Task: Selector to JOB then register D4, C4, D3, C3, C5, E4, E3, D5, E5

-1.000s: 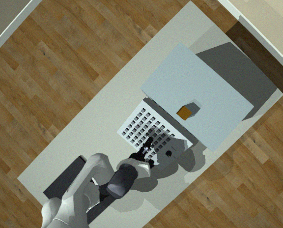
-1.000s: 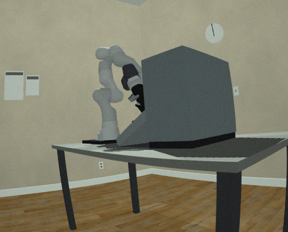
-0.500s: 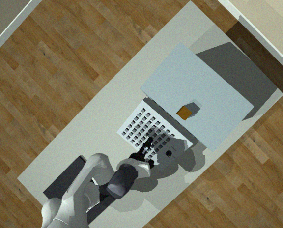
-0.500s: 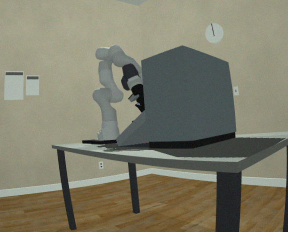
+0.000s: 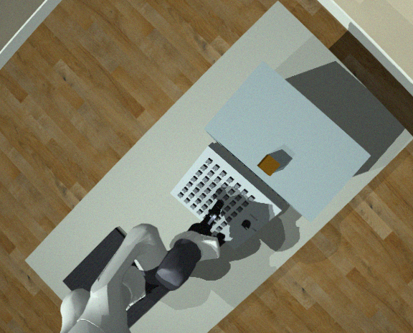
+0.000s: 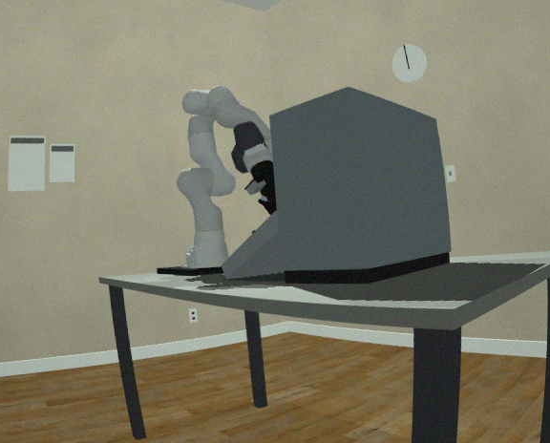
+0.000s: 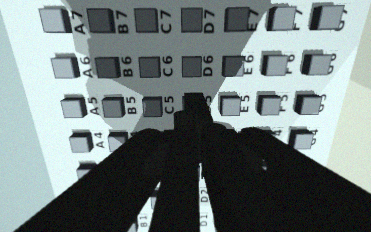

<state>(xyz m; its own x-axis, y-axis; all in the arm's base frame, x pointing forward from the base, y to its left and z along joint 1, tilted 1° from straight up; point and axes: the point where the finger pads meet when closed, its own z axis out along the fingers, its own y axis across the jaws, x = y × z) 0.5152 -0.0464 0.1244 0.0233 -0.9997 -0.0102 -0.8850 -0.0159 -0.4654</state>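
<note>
Now: hand 20 mm short of the key D4, 30 mm to the right of it and 30 mm above it. The rest, counted from my hand: D5 key (20 mm ahead, 30 mm below); then key C5 (50 mm ahead, 10 mm below); then key D6 (20 mm ahead, 30 mm to the right, 30 mm below).
</note>
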